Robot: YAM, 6 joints.
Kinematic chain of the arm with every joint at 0, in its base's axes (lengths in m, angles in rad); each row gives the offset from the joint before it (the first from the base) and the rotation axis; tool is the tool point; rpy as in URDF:
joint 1: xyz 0 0 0.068 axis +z
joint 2: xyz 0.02 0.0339 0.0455 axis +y
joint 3: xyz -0.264 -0.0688 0 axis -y
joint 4: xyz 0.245 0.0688 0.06 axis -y
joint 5: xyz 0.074 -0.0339 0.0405 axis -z
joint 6: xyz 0.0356 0 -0.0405 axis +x
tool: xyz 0 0 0 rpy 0 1.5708 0
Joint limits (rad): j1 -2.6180..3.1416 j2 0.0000..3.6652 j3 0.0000..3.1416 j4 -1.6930..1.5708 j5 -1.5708..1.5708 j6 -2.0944..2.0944
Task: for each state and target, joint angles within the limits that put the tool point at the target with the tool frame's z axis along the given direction. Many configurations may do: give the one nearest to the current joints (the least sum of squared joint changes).
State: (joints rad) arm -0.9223 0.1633 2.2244 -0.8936 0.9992 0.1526
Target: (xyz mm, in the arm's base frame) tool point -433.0 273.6 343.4 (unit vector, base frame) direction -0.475 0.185 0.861
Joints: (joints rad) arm -0.5705 0.0021 2.3402 -0.2414 0.1010 0.1526
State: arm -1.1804 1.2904 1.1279 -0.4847 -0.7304 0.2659
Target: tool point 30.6 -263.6 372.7 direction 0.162 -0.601 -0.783
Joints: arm -1.4686 1.3468 1.4625 -1.0212 -0.1000 0.2659
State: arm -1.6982 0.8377 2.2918 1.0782 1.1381 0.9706
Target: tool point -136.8 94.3 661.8 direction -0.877 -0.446 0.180
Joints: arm -0.8067 1.2698 2.7266 1.1211 1.2272 0.9706
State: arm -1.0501 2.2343 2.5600 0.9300 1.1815 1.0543
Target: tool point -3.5 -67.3 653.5 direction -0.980 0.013 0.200
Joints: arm -1.1371 1.8480 2.9818 1.5667 1.0834 1.0543
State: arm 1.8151 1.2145 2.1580 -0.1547 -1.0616 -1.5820
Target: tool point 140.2 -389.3 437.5 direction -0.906 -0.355 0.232
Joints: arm 2.0001 0.3816 2.6688 -0.9465 -1.3303 -1.5820
